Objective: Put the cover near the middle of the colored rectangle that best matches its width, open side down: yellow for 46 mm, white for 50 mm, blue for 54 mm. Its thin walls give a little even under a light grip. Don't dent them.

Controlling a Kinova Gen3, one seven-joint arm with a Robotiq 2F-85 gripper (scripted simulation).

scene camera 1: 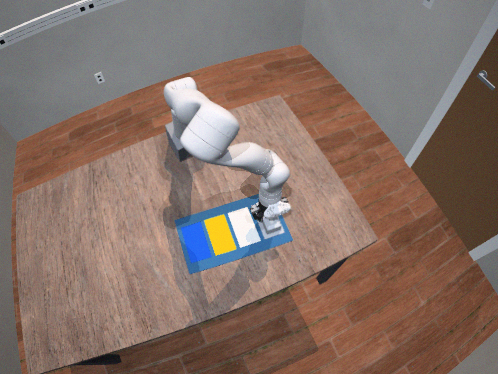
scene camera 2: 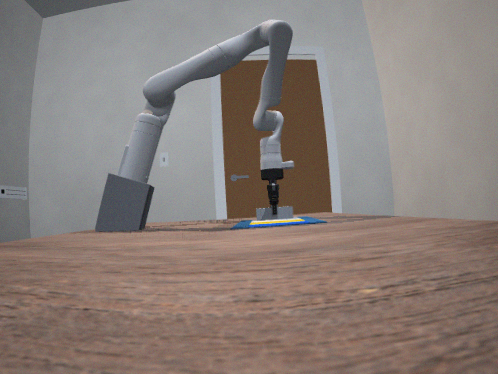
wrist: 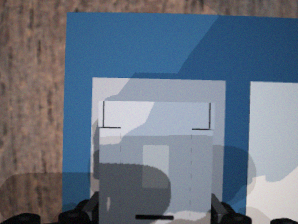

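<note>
The wrist view shows a grey cover [wrist: 155, 160], together with a pale grey rectangle [wrist: 103, 89].
</note>
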